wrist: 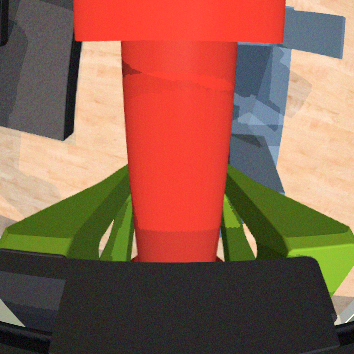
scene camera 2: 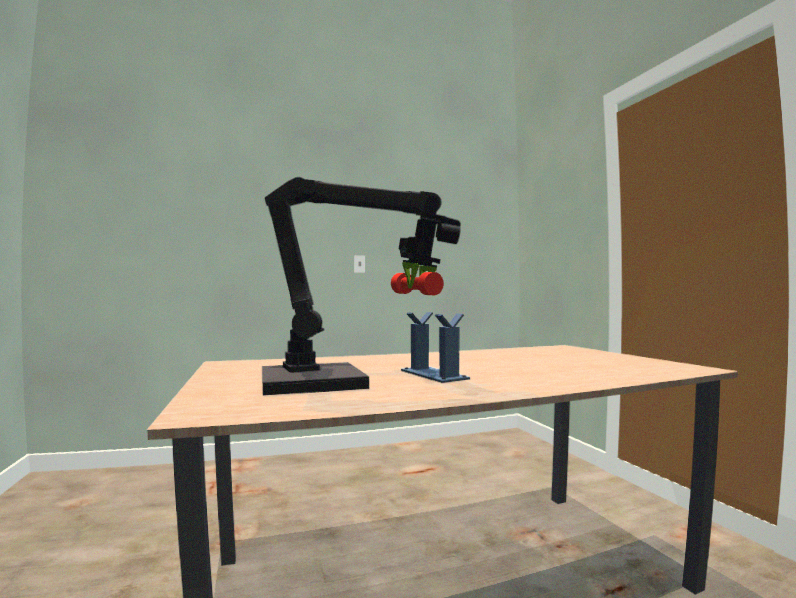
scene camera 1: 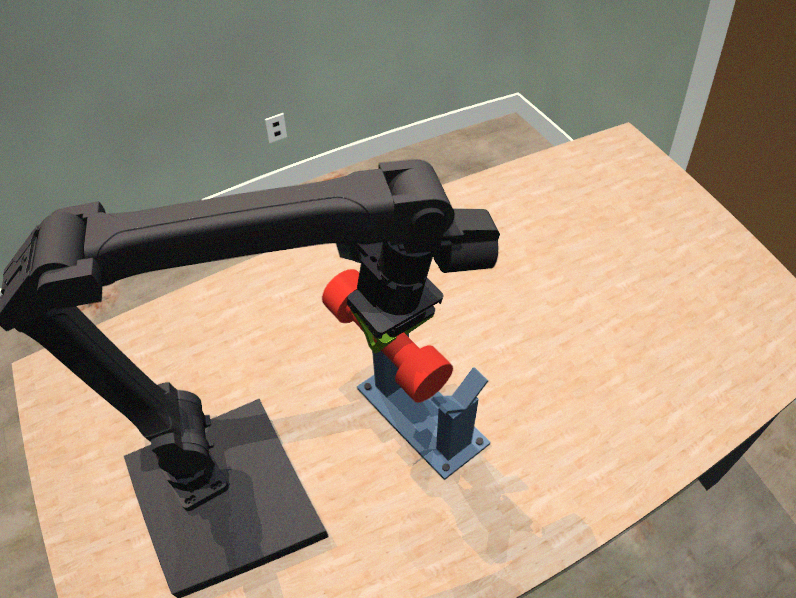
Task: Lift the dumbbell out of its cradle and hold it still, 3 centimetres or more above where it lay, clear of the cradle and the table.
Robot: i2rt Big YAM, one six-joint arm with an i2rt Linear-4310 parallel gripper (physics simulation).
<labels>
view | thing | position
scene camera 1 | my gripper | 384, 342
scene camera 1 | red dumbbell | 422, 372
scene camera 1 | blue cradle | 441, 429
</labels>
